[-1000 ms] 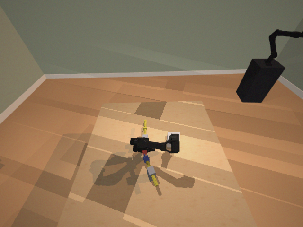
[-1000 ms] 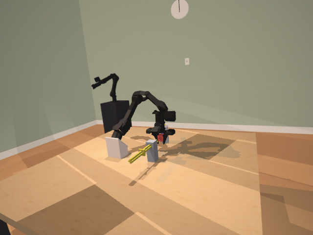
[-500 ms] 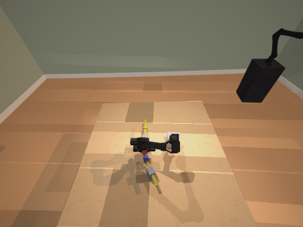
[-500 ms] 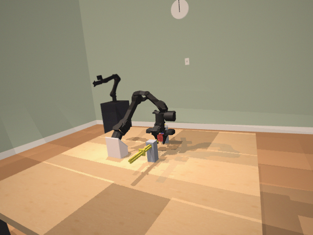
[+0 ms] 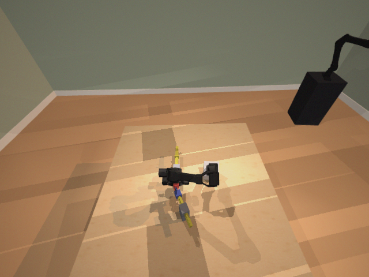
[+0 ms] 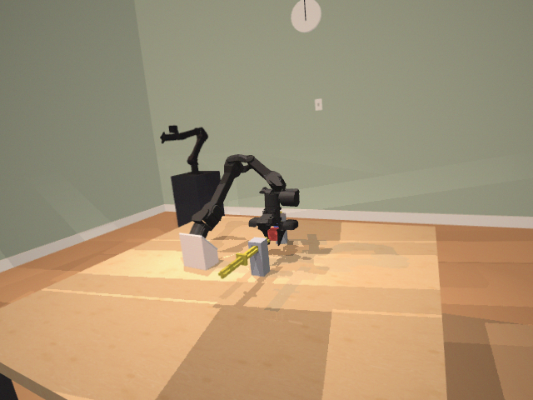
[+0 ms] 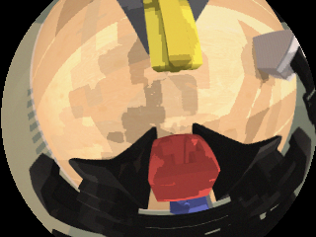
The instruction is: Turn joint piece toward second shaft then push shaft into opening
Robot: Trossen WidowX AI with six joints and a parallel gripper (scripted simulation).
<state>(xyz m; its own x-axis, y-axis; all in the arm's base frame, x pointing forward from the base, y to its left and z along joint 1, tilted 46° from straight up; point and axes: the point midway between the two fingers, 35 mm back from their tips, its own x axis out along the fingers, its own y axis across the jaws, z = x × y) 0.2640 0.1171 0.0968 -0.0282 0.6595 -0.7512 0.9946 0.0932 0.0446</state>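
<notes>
The red square joint piece is 20 mm to the left of my gripper tip and 40 mm above it.
</notes>
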